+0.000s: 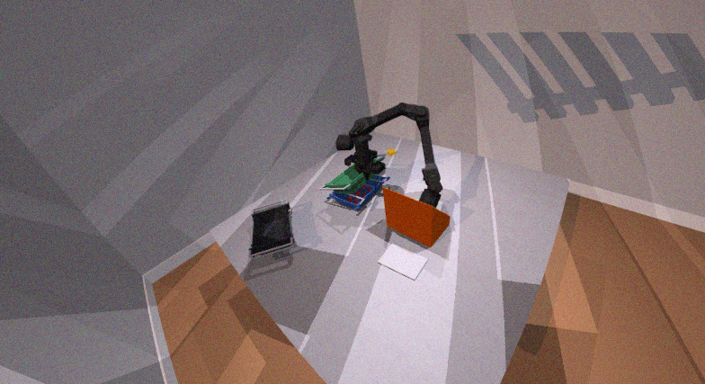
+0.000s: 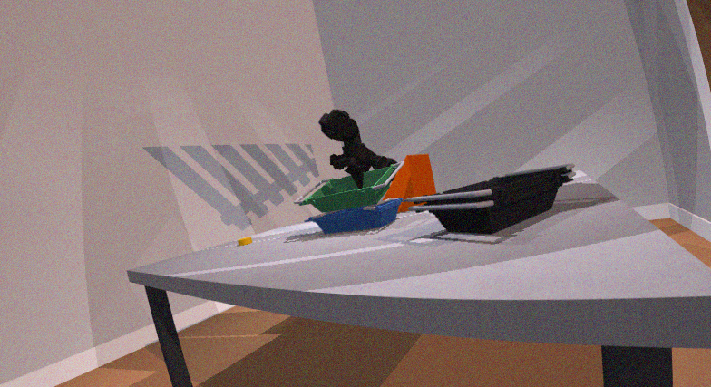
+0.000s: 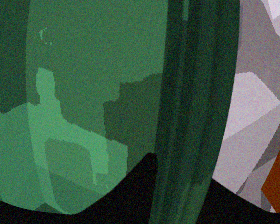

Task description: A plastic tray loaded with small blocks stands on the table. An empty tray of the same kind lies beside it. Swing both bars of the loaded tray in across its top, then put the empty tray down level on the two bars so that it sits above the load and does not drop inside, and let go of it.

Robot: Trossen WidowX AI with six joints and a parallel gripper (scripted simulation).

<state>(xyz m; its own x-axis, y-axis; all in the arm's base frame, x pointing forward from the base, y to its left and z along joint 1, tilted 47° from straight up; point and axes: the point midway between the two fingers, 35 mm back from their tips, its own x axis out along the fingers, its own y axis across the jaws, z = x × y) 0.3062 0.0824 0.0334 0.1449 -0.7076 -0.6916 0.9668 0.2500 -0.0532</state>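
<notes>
My gripper tip is 7 cm short of the green tray, 2 cm to the right of it and 1 cm below it. The rest, counted from my gripper tip: beige flat card (36 cm behind, 17 cm to the left, 11 cm below); then yellow block (40 cm to the right, 23 cm ahead, 10 cm below).
</notes>
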